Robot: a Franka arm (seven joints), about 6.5 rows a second.
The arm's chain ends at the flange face. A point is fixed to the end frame.
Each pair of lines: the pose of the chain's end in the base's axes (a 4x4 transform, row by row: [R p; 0 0 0 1], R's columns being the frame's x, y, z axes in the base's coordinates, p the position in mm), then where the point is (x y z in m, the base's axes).
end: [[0.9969 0.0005 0.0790 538.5], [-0.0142 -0.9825 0.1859 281.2], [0.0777 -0.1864 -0.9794 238.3], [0 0 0 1]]
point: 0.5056 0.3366 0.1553
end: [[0.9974 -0.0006 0.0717 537.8], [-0.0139 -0.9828 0.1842 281.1], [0.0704 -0.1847 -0.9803 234.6], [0 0 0 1]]
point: 0.5043 0.3364 0.1517
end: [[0.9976 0.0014 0.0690 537.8], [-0.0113 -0.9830 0.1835 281.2], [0.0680 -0.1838 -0.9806 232.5], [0 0 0 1]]
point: 0.5040 0.3363 0.1497
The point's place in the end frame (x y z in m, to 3 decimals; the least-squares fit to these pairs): -0.040 -0.039 0.089
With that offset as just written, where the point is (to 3 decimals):
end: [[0.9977 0.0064 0.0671 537.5], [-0.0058 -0.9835 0.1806 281.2], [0.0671 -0.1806 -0.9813 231.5], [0 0 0 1]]
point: 0.503 0.336 0.149
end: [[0.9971 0.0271 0.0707 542.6], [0.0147 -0.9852 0.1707 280.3], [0.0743 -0.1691 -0.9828 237.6], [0 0 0 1]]
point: 0.508 0.333 0.154
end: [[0.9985 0.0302 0.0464 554.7], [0.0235 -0.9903 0.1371 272.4], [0.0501 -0.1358 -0.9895 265.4], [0 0 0 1]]
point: 0.518 0.322 0.181
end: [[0.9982 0.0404 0.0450 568.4], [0.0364 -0.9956 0.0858 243.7], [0.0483 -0.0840 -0.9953 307.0], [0 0 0 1]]
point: 0.531 0.289 0.220
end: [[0.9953 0.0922 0.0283 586.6], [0.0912 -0.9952 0.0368 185.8], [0.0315 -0.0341 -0.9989 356.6], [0 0 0 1]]
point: 0.546 0.224 0.268
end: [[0.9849 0.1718 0.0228 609.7], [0.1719 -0.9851 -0.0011 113.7], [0.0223 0.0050 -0.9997 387.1], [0 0 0 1]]
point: 0.566 0.145 0.297
